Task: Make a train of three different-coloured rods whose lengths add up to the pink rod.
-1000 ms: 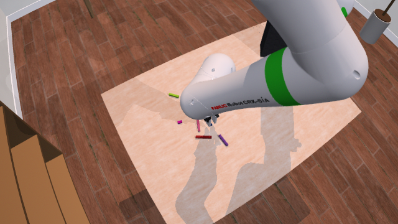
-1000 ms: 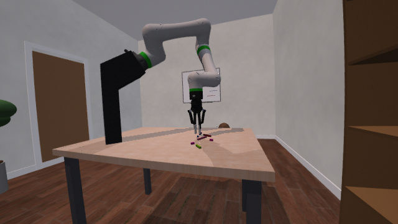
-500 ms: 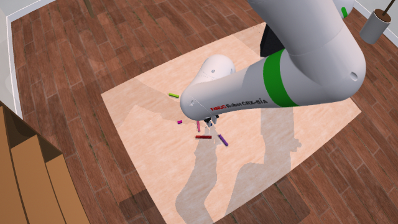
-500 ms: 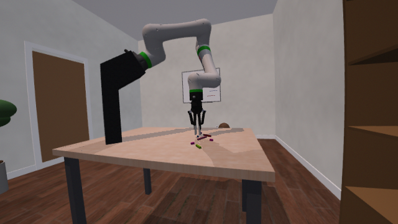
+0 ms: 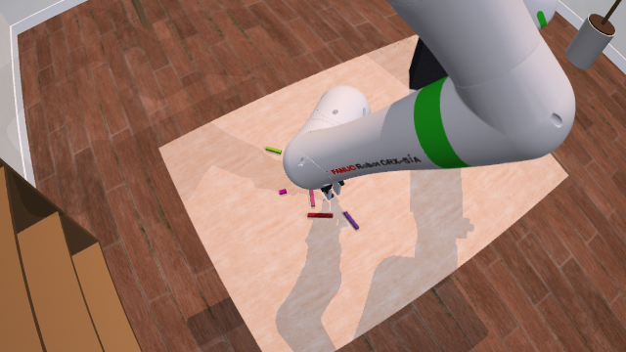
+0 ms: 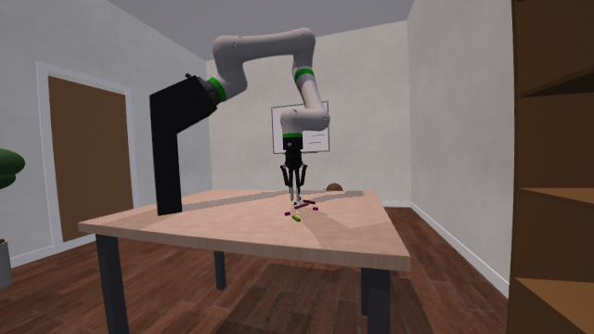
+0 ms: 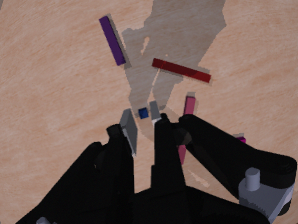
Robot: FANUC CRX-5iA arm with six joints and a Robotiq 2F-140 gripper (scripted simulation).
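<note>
Right now my hand is 5 cm above the blue rod. From my hand the other things lie so: red rod: 5 cm ahead, 4 cm to the left, 5 cm below; then purple rod: 2 cm behind, 9 cm to the left, 5 cm below; then pink rod: 5 cm ahead, 3 cm to the right, 5 cm below.
</note>
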